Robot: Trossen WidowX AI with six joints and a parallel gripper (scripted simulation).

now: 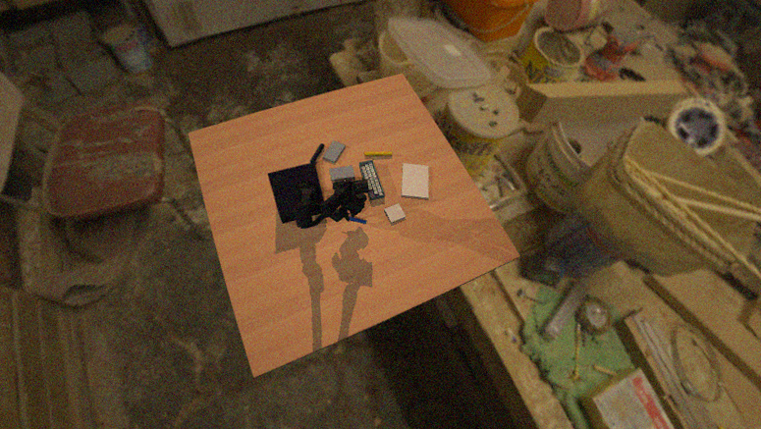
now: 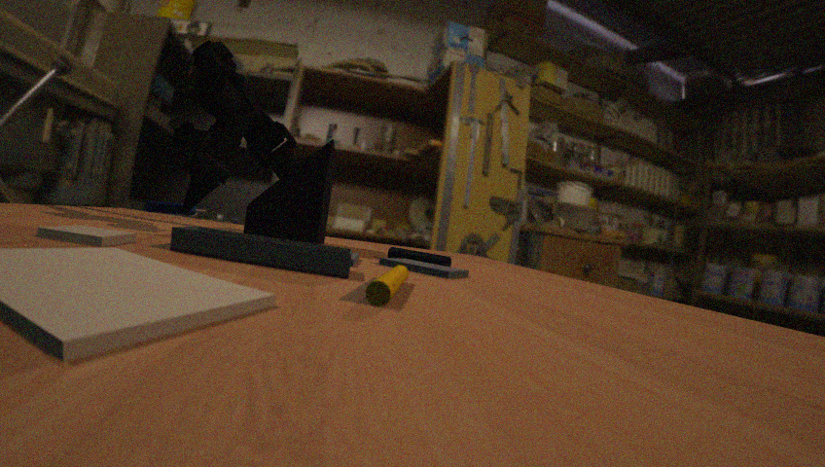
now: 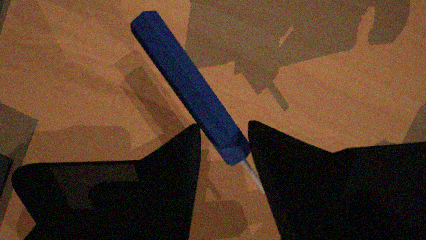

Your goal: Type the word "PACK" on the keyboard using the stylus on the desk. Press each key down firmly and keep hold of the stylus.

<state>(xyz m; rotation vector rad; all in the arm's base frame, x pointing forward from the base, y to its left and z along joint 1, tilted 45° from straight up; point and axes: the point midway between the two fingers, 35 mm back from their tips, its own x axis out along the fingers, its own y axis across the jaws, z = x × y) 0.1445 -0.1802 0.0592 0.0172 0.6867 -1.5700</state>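
Right now my gripper tip is 200 mm short of the key, 70 mm to the right of it and 30 mm above it. From my gripper tip the other things lie so: blue stylus (right at my gripper tip); then white slab (400 mm ahead, 80 mm to the left, 40 mm below); then small white tile (220 mm ahead, 50 mm to the right, 40 mm below).
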